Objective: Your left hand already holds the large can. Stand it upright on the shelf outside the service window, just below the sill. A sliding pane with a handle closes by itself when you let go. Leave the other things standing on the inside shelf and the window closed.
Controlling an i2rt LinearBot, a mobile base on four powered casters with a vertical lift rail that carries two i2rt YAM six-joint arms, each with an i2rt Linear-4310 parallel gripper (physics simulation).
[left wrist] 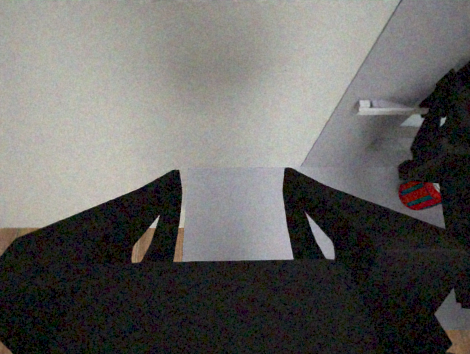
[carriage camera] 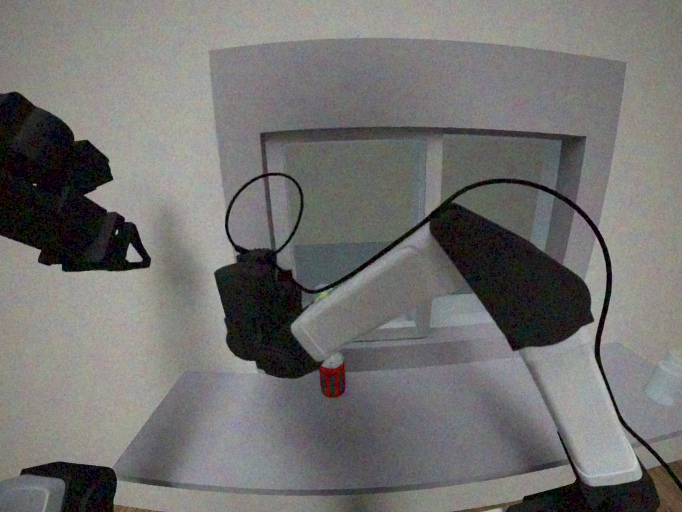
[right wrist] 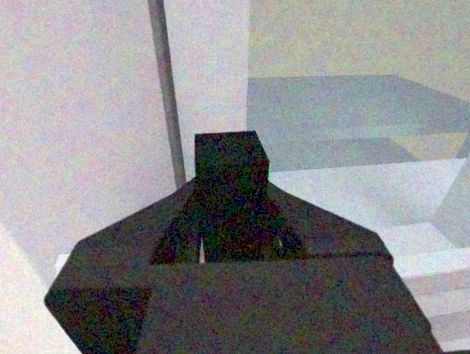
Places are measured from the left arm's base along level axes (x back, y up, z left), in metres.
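Where they show: left gripper, fingertip midpoint: (left wrist: 232, 180) (carriage camera: 135, 263); right gripper, fingertip midpoint: (left wrist: 460, 72) (carriage camera: 288, 283) (right wrist: 228, 185).
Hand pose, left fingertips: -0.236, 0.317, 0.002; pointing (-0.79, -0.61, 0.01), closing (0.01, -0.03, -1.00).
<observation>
Each offset is from my left fingertips to the top centre of the thing, as dx, dy, dz. "spot": to the spot under its first point. Level surfaces: height alone.
In the carriage camera, a small green and yellow patch, seemingly the large can {-0.350, -0.213, -0.280} (carriage camera: 321, 295), shows behind the pane, low in the window; the right arm hides most of it, so its stance cannot be told. My left gripper (carriage camera: 141, 263) (left wrist: 232, 180) is partly open and empty, in front of the wall left of the window. My right gripper (right wrist: 228, 185) is shut on the dark pane handle {spot: -0.102, -0.066, -0.215} (right wrist: 227, 155); its fingertips are hidden in the carriage camera. The sliding pane (carriage camera: 358, 192) stands at the left of the opening, its frame {spot: -0.140, -0.048, -0.214} (right wrist: 212, 75) close to the left jamb.
A red can {-0.065, -0.247, -0.298} (carriage camera: 332, 379) (left wrist: 420, 195) stands upright on the inside shelf {dy -0.335} (carriage camera: 385, 435), below the right wrist. A clear jar {spot: +0.097, -0.275, -0.976} (carriage camera: 666, 380) stands at the far right. The right arm (carriage camera: 363, 297) spans the lower part of the window. The window surround (carriage camera: 242, 110) rises behind both arms.
</observation>
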